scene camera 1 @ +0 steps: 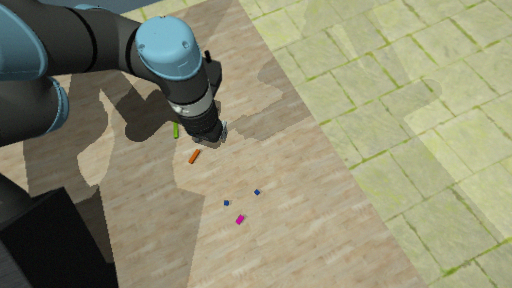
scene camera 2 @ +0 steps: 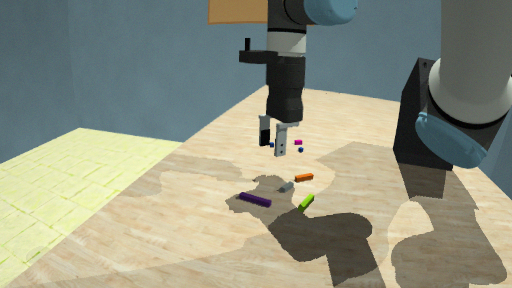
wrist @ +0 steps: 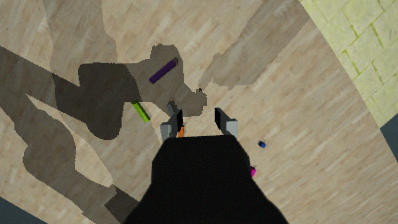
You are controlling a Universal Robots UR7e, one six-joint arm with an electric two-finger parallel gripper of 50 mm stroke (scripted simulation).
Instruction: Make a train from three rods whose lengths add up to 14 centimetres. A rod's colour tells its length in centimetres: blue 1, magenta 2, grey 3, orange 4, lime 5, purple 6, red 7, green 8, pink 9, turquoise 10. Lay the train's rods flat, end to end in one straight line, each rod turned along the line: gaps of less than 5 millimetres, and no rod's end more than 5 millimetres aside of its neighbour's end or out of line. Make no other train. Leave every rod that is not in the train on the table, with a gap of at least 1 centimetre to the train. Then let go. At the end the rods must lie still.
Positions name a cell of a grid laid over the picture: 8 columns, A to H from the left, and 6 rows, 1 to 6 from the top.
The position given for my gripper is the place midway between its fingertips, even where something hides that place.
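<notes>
My gripper (scene camera 2: E4), (scene camera 1: D3), (wrist: D4) is visible to me.
</notes>
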